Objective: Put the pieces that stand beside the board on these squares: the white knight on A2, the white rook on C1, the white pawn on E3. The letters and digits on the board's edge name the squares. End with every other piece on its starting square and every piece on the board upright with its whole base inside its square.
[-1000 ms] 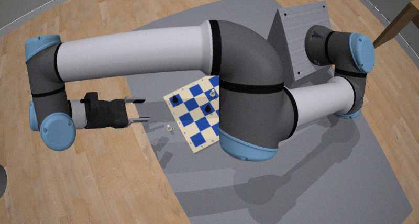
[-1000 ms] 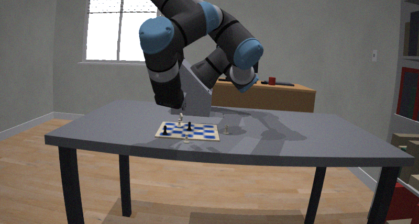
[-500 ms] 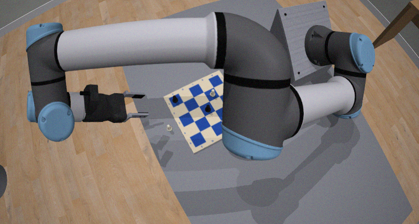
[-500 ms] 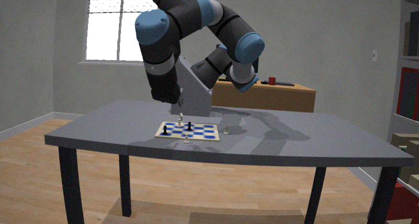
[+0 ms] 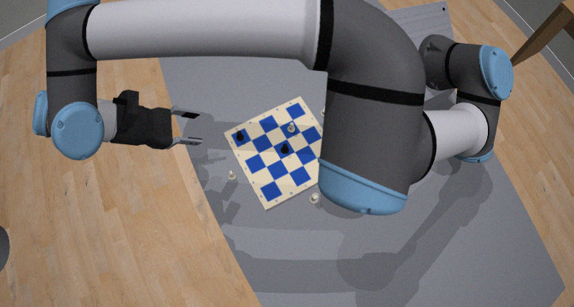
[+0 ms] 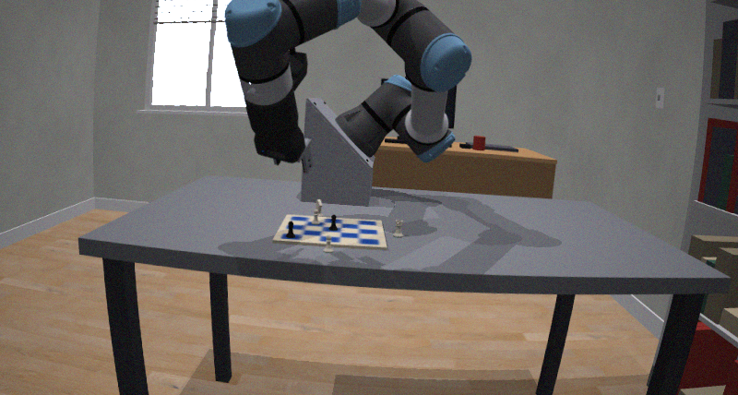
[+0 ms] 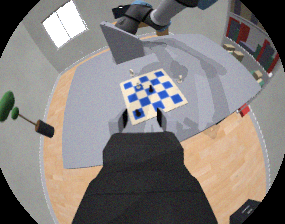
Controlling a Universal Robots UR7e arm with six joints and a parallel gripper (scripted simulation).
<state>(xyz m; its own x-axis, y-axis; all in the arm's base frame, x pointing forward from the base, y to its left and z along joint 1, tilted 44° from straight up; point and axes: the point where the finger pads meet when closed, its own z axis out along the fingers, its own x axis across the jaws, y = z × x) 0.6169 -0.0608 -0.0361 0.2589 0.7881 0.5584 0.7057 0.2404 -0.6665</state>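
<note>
Right now my hand is 31 cm past the white knight, 2 cm to the right of it and 16 cm above it. The rest, counted from my hand: white rook 19 cm behind, 20 cm to the left, 16 cm below; chessboard 18 cm behind, 6 cm to the left, 17 cm below.
</note>
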